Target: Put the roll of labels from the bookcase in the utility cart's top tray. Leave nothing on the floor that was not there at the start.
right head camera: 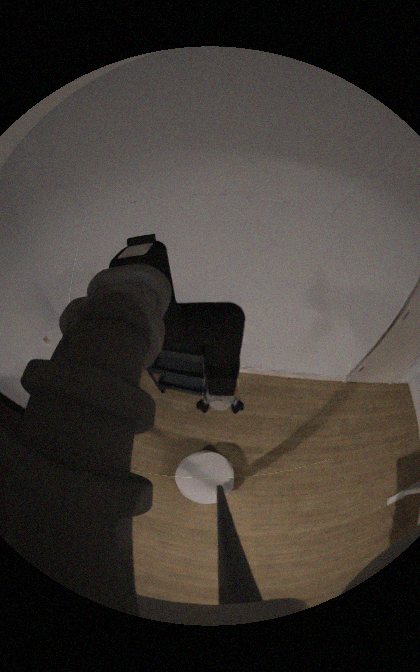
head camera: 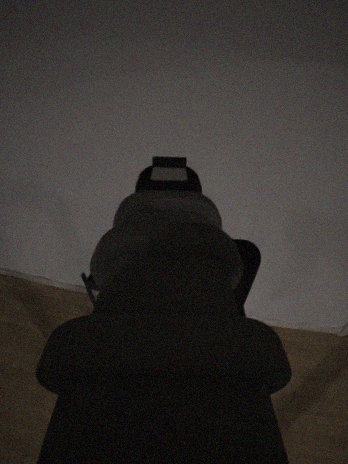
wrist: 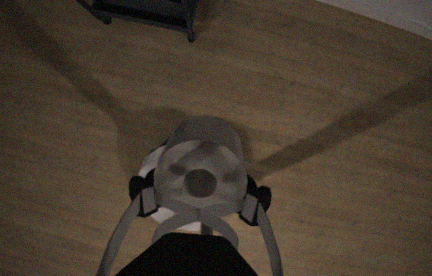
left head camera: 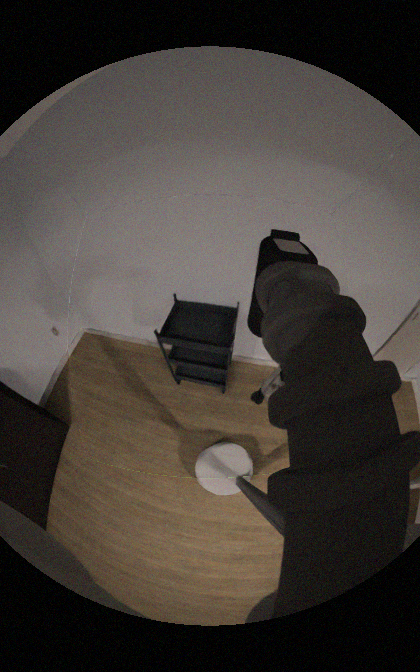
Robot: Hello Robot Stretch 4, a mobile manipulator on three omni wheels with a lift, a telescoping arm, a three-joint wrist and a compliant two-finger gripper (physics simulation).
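Frame: origin at the robot's base, x ahead, y left, z up, level; metres.
Seen in the pictures: gripper, between the fingertips: (wrist: 200, 188).
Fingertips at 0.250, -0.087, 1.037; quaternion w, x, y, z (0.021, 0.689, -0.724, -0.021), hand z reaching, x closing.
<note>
A point is followed by its place in that frame, as x, y, z.
My gripper (right head camera: 220, 404) (wrist: 200, 188) @(0.250, -0.087, 1.037) is shut on the roll of labels, a pale cylinder with a dark round core. In the wrist view the roll of labels (wrist: 200, 155) @(0.292, -0.087, 1.095) sits between the two fingertips, its end face toward the camera. In the left head view the arm hides most of the gripper. The dark utility cart (left head camera: 197, 343) stands by the wall, left of the arm, and its top tray (left head camera: 200, 320) looks empty. In the right head view the arm and wrist hide the cart's upper part. A lower corner of the cart (wrist: 145, 20) @(0.694, 0.184, 0.162) shows at the wrist view's top. The gripper is apart from the cart.
A dark cabinet (left head camera: 30, 450) stands at the left. A white disc (left head camera: 224, 462) (right head camera: 200, 472) shows low in front of the robot. A door (right head camera: 395, 345) is at the right, with a white leg-like piece (right head camera: 402, 496) near the right edge. The wall (head camera: 280, 200) @(0.932, -0.558, 1.101) is behind the cart.
</note>
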